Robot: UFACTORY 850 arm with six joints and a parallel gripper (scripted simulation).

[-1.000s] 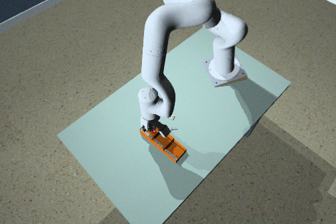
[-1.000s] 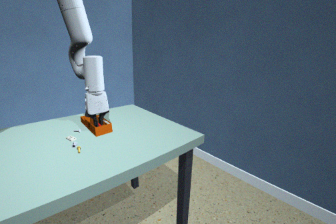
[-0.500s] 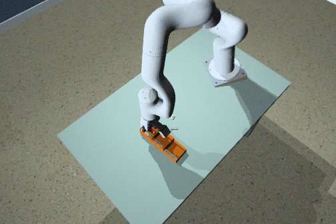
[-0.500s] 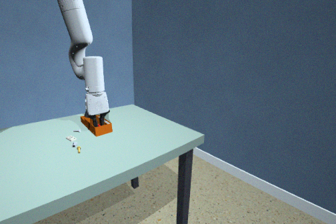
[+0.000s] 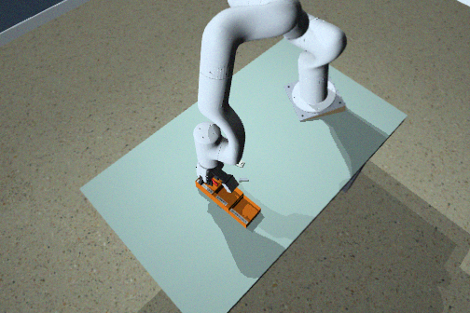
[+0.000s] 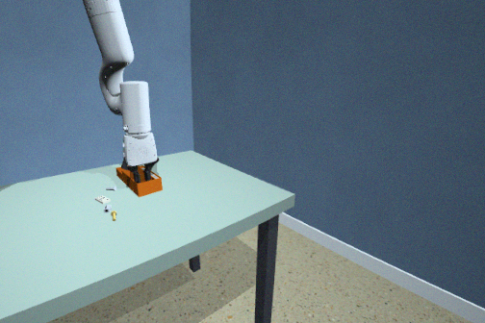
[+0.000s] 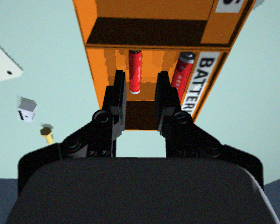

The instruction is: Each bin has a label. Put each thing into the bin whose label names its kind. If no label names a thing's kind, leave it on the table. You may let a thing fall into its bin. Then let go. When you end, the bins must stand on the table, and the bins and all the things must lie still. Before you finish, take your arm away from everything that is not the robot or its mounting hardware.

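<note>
The white domino is 13 cm behind my hand, 4 cm below it and 2 cm to the left of it. Round my hand: grey bolt: 8 cm to the left, 8 cm behind, 4 cm below; orange bin row: 8 cm to the left, 3 cm below, 1 cm ahead; grey piece: 14 cm behind, 6 cm to the right, 4 cm below.
</note>
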